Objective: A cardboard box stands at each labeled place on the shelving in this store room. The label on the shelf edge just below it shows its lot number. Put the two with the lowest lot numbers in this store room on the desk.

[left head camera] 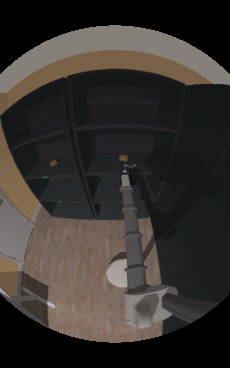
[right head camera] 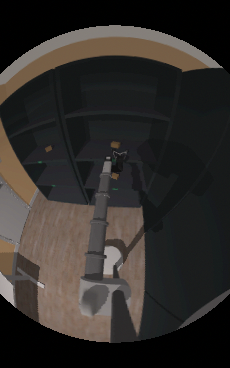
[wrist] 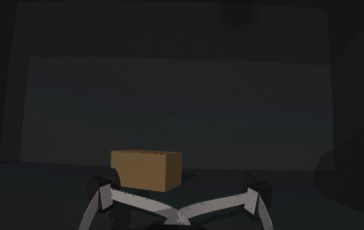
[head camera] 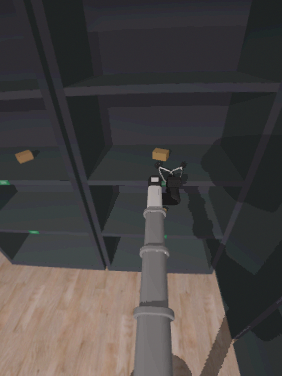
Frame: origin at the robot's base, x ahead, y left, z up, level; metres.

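Seen in the pictures: gripper, between the fingertips: (left head camera: 128, 162) (right head camera: 119, 149) (wrist: 179, 185) (head camera: 169, 163); robot's base, origin of its link: (left head camera: 122, 271) (right head camera: 107, 258).
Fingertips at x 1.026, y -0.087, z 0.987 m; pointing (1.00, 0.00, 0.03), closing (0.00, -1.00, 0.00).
Note:
Offsets run from my fingertips to a thing's top centre. "spot": to the spot under its first point.
A cardboard box @[dx +0.107, dy +0.050, dz +0.027 m] (head camera: 160, 154) (left head camera: 123, 158) (right head camera: 115, 145) (wrist: 145, 170) stands on a middle shelf of the right-hand bay. My gripper (head camera: 171, 165) (left head camera: 130, 165) (right head camera: 120, 153) (wrist: 179, 185) is open and empty at that shelf's front, just short of the box. In the wrist view the box stands beyond the fingers, left of centre, partly behind the left fingertip. A second box @[dx +0.097, dy +0.970, dz +0.027 m] (head camera: 24, 156) (left head camera: 53, 163) (right head camera: 48, 149) stands in the left bay. Another box @[dx +0.048, dy +0.047, dz -0.430 m] (right head camera: 115, 176) (left head camera: 121, 188) shows partly behind my arm one shelf lower. The green labels are unreadable, and the desk cannot be made out.
Dark shelving (head camera: 175, 89) (left head camera: 130, 128) (right head camera: 120, 116) surrounds the gripper, with a shelf board above it and an upright between the bays at its left. A large dark panel @[spot: dx -0.424, dy -0.450, dz +0.374 m] (left head camera: 200, 150) (right head camera: 195, 140) stands at the right. A round white object (left head camera: 118, 273) (right head camera: 113, 260) is on the floor beside the arm.

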